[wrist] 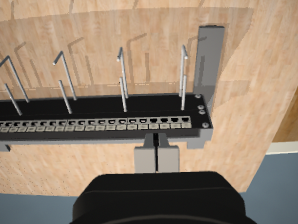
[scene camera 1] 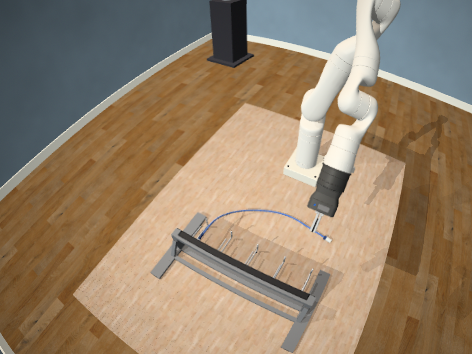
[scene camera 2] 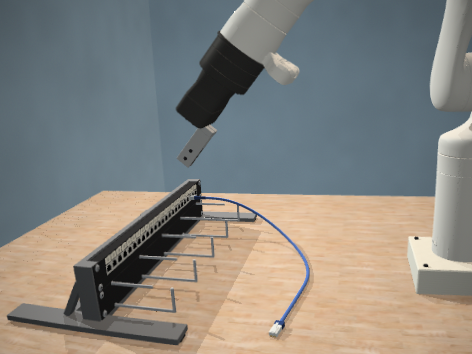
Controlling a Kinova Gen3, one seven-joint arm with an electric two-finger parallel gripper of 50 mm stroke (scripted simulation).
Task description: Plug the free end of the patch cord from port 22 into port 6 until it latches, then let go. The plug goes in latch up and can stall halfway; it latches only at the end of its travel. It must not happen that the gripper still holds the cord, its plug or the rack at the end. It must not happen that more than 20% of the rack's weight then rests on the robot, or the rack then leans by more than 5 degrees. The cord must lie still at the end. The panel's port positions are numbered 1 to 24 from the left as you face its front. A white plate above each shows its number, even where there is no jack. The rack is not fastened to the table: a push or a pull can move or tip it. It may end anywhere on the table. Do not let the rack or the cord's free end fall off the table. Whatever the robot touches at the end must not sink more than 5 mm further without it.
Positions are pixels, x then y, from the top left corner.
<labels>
my gripper: wrist; scene camera 1 312, 230; scene camera 2
same spot on my gripper: (wrist: 166, 160) = (scene camera 2: 211, 130)
</labels>
